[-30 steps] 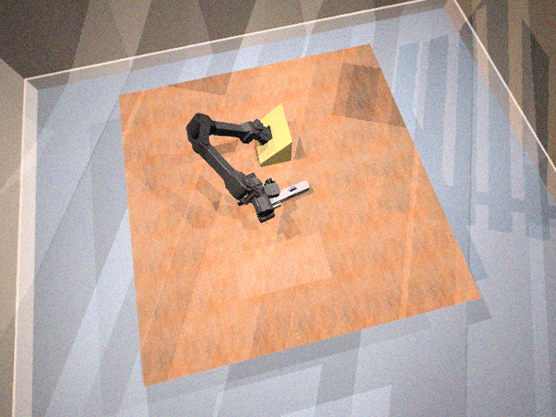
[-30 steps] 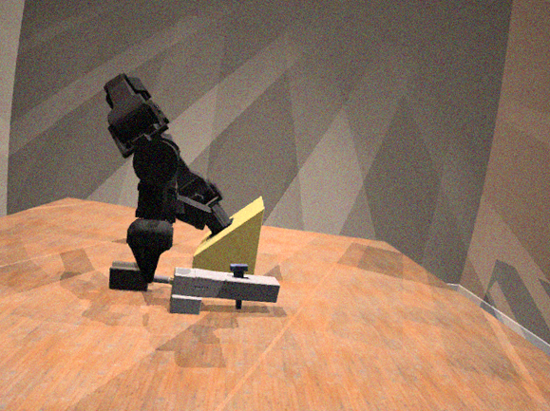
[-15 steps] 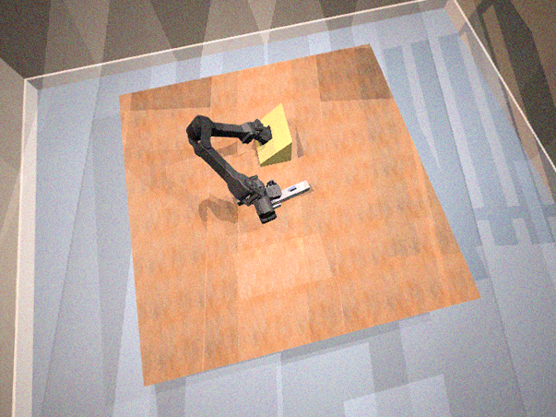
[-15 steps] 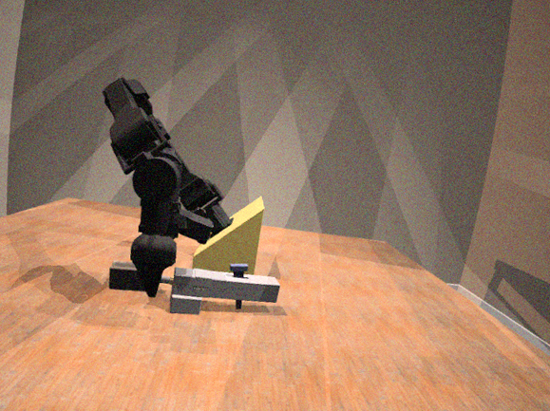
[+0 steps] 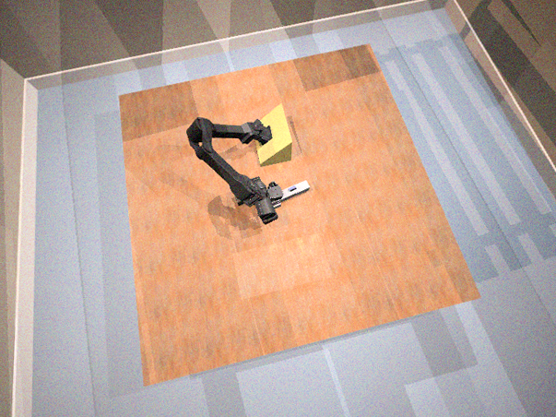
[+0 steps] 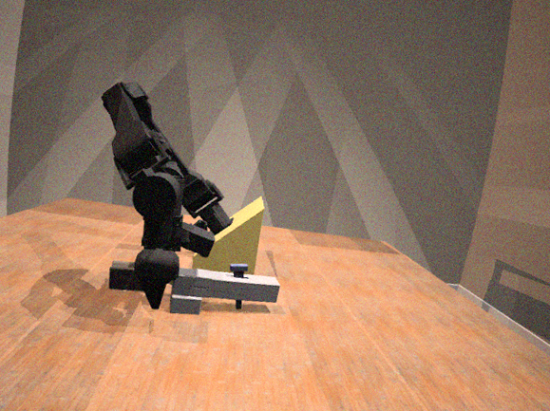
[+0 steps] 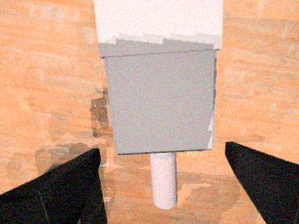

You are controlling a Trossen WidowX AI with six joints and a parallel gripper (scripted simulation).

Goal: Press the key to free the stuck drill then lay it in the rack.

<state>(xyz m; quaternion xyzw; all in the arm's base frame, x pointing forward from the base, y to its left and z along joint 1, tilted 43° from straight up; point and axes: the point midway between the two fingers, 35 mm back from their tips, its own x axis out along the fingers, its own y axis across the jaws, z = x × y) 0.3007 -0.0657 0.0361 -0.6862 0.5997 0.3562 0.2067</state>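
Right now my gripper tip is 5 cm to the right of the drill, 3 cm below it and 1 cm past it. From my gripper tip the other things lie so: blue key 13 cm to the left, 4 cm behind, 3 cm above; then grey housing 11 cm to the left, 3 cm behind, 2 cm above; then dark grey rack 7 cm to the right, 6 cm behind.
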